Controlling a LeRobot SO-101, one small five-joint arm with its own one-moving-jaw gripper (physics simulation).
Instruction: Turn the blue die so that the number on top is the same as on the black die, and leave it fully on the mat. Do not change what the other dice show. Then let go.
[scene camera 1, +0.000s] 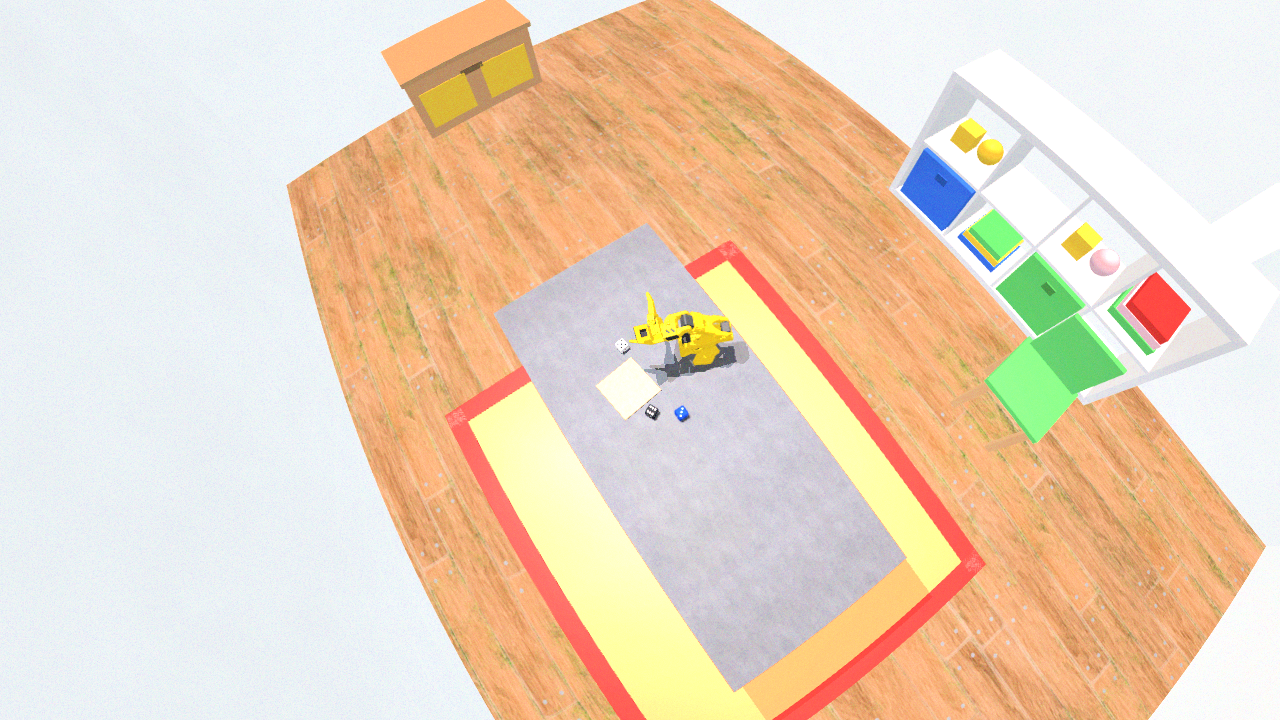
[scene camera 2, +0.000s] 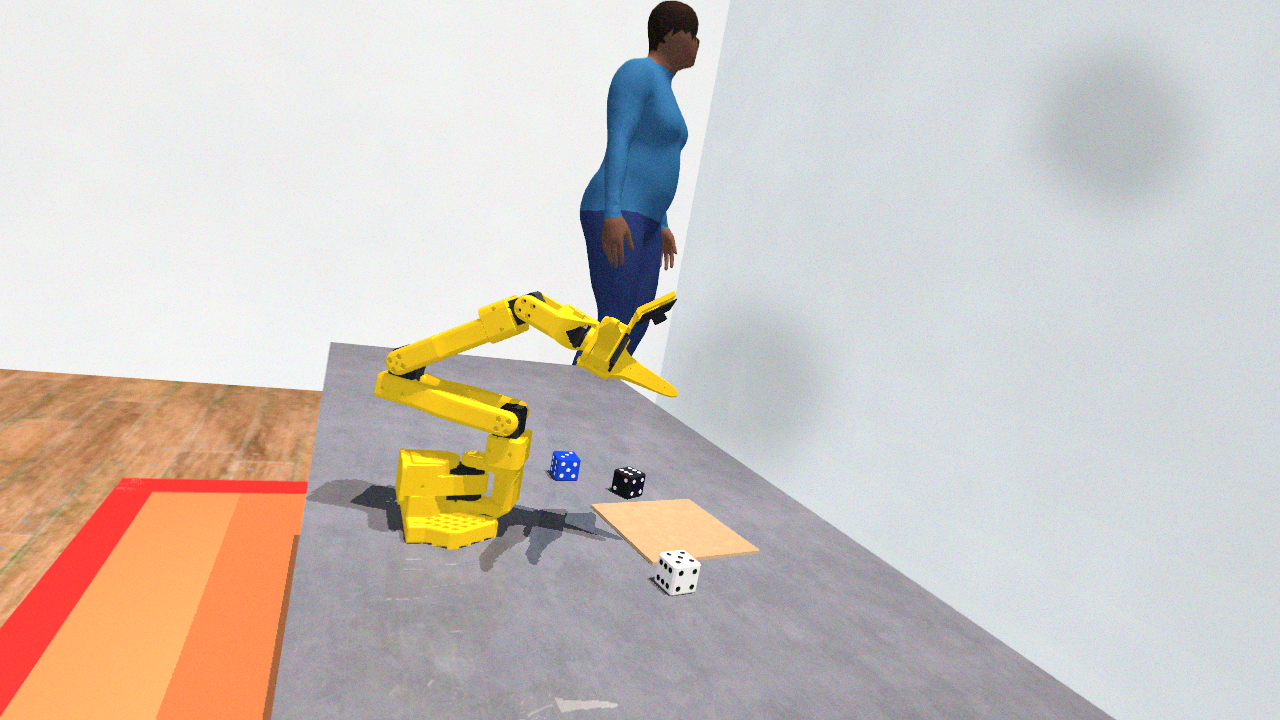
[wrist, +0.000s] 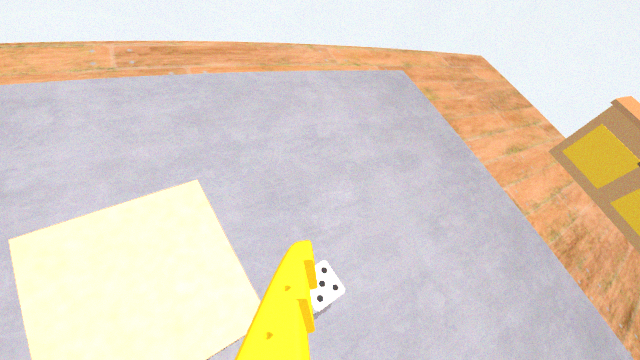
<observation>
In view: a tan mat (scene camera 2: 651, 527), a black die (scene camera 2: 628, 482), a blue die (scene camera 2: 565, 465) and a white die (scene camera 2: 677, 572).
The tan mat is seen too in scene camera 1 (scene camera 1: 627, 388) and in the wrist view (wrist: 157, 270). The white die shows as well in the wrist view (wrist: 329, 288). The wrist view misses the black die: it is out of frame. The wrist view misses the blue die: it is out of frame.
</observation>
